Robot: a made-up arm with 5 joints. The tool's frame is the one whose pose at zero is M. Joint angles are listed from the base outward.
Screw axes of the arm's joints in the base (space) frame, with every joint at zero. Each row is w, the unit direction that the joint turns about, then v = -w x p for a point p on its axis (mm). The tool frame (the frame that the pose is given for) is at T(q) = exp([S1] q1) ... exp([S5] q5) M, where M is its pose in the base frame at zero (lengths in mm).
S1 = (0, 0, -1, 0, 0, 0)
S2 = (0, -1, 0, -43.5, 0, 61.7)
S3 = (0, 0, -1, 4, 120, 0)
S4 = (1, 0, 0, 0, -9.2, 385.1)
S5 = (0, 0, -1, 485.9, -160.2, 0)
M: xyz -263.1 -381.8 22.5 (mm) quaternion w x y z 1 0 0 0
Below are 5 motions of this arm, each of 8 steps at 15 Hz.
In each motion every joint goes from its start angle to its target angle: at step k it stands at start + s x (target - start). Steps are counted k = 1, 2, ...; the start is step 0. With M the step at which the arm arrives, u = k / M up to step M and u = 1 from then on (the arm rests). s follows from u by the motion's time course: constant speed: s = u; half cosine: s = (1 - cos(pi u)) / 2; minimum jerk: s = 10 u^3 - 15 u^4 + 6 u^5.
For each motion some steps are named. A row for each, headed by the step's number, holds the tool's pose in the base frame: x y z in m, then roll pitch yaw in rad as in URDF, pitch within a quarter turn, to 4 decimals.
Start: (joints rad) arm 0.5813 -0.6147 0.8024 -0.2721 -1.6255
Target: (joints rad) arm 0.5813 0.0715 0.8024 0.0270 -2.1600
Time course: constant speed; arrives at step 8
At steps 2, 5, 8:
2: -0.4720 0.1256 0.2676 0.4339 0.4281 0.5027
5: -0.5467 0.1350 0.1321 0.2044 0.1518 0.5970
8: -0.5771 0.1201 -0.0188 -0.0849 -0.0375 0.7786

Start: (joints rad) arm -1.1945 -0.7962 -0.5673 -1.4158 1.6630
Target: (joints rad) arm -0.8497 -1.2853 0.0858 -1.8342 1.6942
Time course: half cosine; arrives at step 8
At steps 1, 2, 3, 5, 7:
1: 0.4081 -0.0345 -0.1714 -0.8773 -0.7514 0.9517
2: 0.3970 -0.0734 -0.1608 -0.9895 -0.7396 0.9714
3: 0.3745 -0.1255 -0.1407 -1.1572 -0.7081 1.0085
5: 0.3011 -0.2133 -0.0790 -1.5150 -0.5614 1.0972
7: 0.2415 -0.2422 -0.0289 -1.7121 -0.4008 1.1379

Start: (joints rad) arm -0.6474 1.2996 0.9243 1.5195 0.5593
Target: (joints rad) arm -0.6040 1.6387 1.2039 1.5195 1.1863
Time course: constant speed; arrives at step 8
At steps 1, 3, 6, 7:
1: -0.1752 -0.1227 -0.3440 2.5322 -0.2943 -0.1415
3: -0.1645 -0.0922 -0.3419 2.6089 -0.2261 -0.0574
6: -0.1423 -0.0474 -0.3358 2.7295 -0.1644 0.1004
7: -0.1334 -0.0324 -0.3328 2.7691 -0.1558 0.1603

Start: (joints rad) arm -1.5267 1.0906 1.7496 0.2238 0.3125
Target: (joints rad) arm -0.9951 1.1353 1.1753 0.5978 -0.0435
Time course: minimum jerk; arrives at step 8
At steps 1, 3, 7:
1: -0.4074 -0.1569 -0.1116 1.2900 0.4463 -0.2162
3: -0.3948 -0.1347 -0.1722 1.4257 0.2309 -0.2305
7: -0.3104 -0.1075 -0.3208 1.6982 -0.3860 -0.4021

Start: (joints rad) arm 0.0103 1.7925 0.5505 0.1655 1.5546
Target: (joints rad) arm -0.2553 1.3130 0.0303 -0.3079 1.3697
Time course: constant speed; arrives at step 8
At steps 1, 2, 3, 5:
1: -0.0966 -0.2568 -0.2065 1.8016 0.4183 -1.3566
2: -0.0983 -0.2770 -0.1874 1.6996 0.3505 -1.4269
3: -0.0964 -0.2963 -0.1669 1.6099 0.2701 -1.4823
5: -0.0816 -0.3311 -0.1232 1.4640 0.0814 -1.5516

